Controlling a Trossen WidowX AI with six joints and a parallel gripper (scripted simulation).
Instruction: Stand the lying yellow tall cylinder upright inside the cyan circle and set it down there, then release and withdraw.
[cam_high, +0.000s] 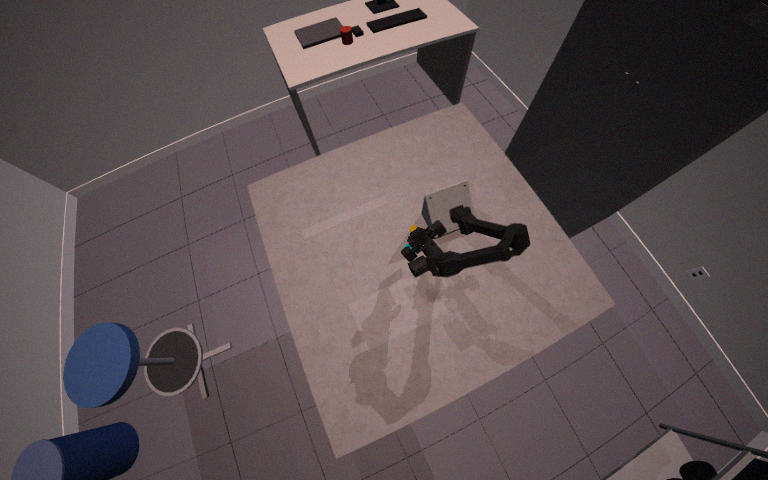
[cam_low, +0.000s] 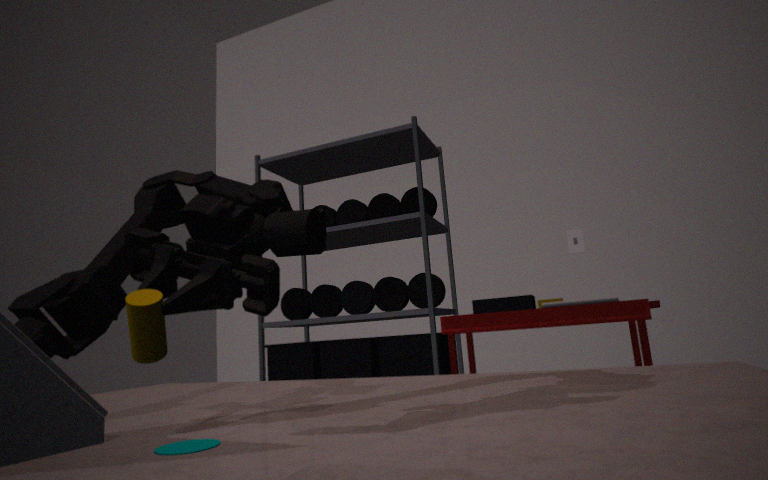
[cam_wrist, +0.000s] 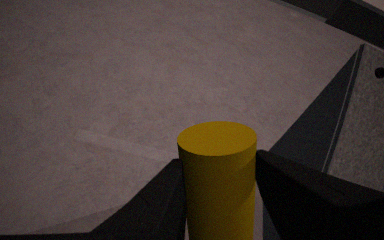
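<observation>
My gripper tip is now 14 cm above the cyan circle, 3 cm to the right of it and 2 cm short of it. Also, from my gripper tip: yellow cylinder 2 cm below, 1 cm to the left, 1 cm behind.
</observation>
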